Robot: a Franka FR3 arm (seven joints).
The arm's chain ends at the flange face. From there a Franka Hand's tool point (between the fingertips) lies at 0.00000 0.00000 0.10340 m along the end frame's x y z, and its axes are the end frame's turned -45 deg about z.
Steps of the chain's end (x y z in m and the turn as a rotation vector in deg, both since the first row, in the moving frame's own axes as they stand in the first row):
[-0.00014 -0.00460 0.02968 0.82 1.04 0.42]
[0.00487 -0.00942 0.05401 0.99 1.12 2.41]
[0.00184 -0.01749 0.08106 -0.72 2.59 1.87]
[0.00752 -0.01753 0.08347 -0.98 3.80 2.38]
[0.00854 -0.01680 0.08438 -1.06 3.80 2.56]
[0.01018 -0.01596 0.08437 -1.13 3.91 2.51]
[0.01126 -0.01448 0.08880 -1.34 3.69 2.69]
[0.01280 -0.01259 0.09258 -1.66 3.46 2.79]
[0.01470 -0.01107 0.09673 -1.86 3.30 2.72]
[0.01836 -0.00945 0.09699 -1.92 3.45 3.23]
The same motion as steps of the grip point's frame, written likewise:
[0.00553 -0.00306 0.02965 -0.16 1.32 0.42]
[0.01279 -0.00299 0.05397 -0.09 1.49 2.41]
[0.01598 -0.00681 0.08095 -2.34 1.32 1.87]
[0.02118 -0.00091 0.08323 -3.38 1.99 2.38]
[0.02127 0.00043 0.08414 -3.44 1.94 2.56]
[0.02189 0.00241 0.08411 -3.56 1.97 2.51]
[0.02105 0.00420 0.08856 -3.56 1.66 2.69]
[0.02009 0.00673 0.09235 -3.62 1.27 2.79]
[0.01990 0.00919 0.09650 -3.65 1.02 2.72]
[0.02142 0.01320 0.09674 -3.80 1.08 3.23]

